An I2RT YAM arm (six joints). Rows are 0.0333 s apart.
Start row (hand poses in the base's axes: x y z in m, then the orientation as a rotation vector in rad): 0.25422 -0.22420 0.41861 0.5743 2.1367 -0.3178
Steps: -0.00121 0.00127 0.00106 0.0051 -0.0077 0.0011; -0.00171 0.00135 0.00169 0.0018 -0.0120 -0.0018; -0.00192 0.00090 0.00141 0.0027 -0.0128 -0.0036; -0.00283 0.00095 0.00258 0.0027 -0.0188 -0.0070; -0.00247 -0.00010 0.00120 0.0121 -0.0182 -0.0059; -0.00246 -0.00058 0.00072 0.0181 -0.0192 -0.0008; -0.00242 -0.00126 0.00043 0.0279 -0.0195 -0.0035; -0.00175 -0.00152 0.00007 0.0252 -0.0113 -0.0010; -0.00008 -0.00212 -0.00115 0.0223 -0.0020 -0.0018; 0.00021 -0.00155 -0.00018 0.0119 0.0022 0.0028; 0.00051 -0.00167 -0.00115 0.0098 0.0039 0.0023; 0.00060 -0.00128 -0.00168 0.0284 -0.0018 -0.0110; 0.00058 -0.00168 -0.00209 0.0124 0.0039 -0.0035
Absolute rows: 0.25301 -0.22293 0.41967 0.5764 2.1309 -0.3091; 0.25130 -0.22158 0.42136 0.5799 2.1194 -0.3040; 0.24938 -0.22068 0.42277 0.5858 2.1070 -0.2987; 0.24655 -0.21973 0.42535 0.5955 2.0880 -0.2933; 0.24408 -0.21983 0.42655 0.6095 2.0722 -0.2778; 0.24162 -0.22041 0.42727 0.6217 2.0581 -0.2530; 0.23920 -0.22167 0.42770 0.6425 2.0450 -0.2198; 0.23745 -0.22319 0.42777 0.6589 2.0395 -0.1909; 0.23737 -0.22531 0.42662 0.6745 2.0418 -0.1687; 0.23758 -0.22686 0.42644 0.6791 2.0472 -0.1558; 0.23809 -0.22853 0.42529 0.6830 2.0536 -0.1460; 0.23869 -0.22981 0.42361 0.7118 2.0539 -0.1227; 0.23927 -0.23149 0.42152 0.7233 2.0588 -0.1135
